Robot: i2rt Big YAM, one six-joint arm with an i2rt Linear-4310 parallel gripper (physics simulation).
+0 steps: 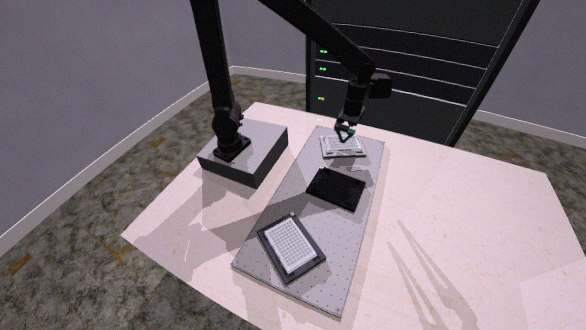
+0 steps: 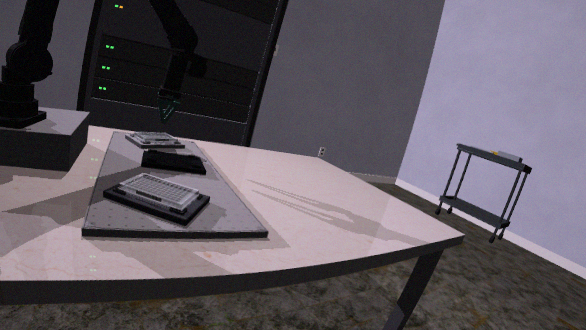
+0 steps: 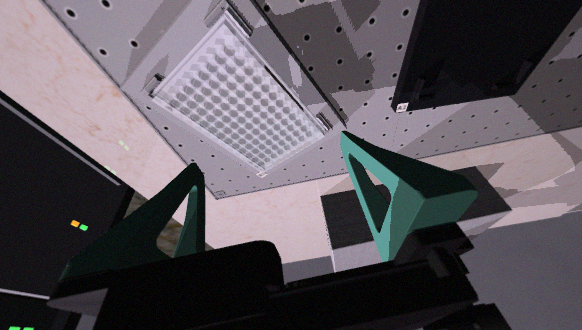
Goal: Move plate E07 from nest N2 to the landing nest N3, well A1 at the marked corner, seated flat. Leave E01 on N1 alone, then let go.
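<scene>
My gripper (image 1: 344,140) (image 2: 164,120) (image 3: 270,153) is open and empty, its green fingers above the far plate and apart from it. The far clear well plate (image 1: 357,146) (image 2: 155,136) (image 3: 245,100) lies in a light grey nest (image 3: 281,57) and looks flat. The black nest (image 1: 336,188) (image 2: 172,161) (image 3: 480,55) in the middle holds no plate; an A1 tag (image 3: 402,107) shows at its corner. The near plate (image 1: 291,244) (image 2: 157,191) lies in a dark grey nest (image 1: 289,278) (image 2: 187,216). I cannot read which plate is E07 or E01, nor the nest numbers.
All three nests stand on a perforated grey board (image 1: 345,270) (image 2: 235,222) on the pale table (image 1: 450,210) (image 2: 310,190). The arm's grey base block (image 1: 270,150) (image 2: 45,145) stands beside the board. A dark rack (image 1: 400,105) rises behind the table. A cart (image 2: 495,157) stands away at the right.
</scene>
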